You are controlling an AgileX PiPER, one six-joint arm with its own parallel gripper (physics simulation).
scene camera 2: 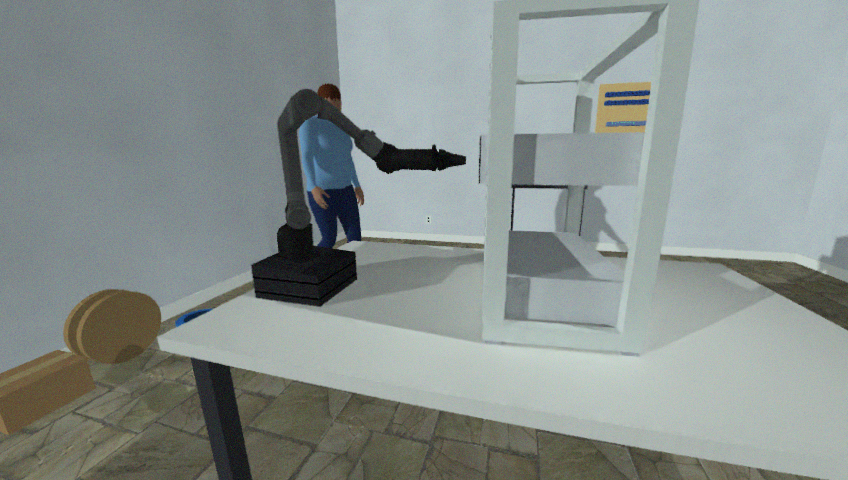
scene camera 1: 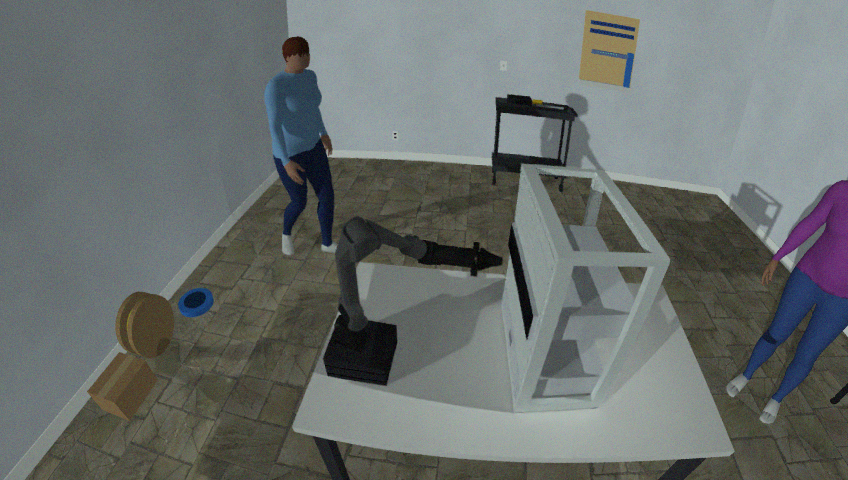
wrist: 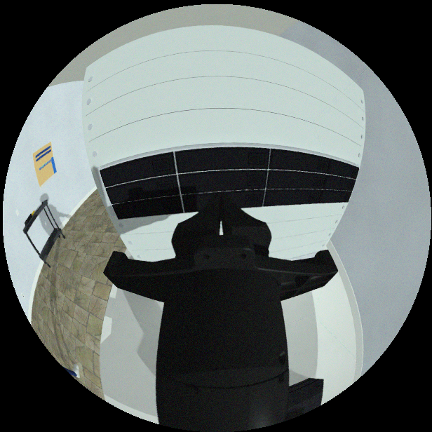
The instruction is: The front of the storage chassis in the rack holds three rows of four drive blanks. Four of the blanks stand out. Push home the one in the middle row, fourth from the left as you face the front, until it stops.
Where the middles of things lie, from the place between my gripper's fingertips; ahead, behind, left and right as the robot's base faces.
My hand is 21 cm short of the rack (scene camera 2: 557,276), 1 cm to the left of it and 5 cm above it.
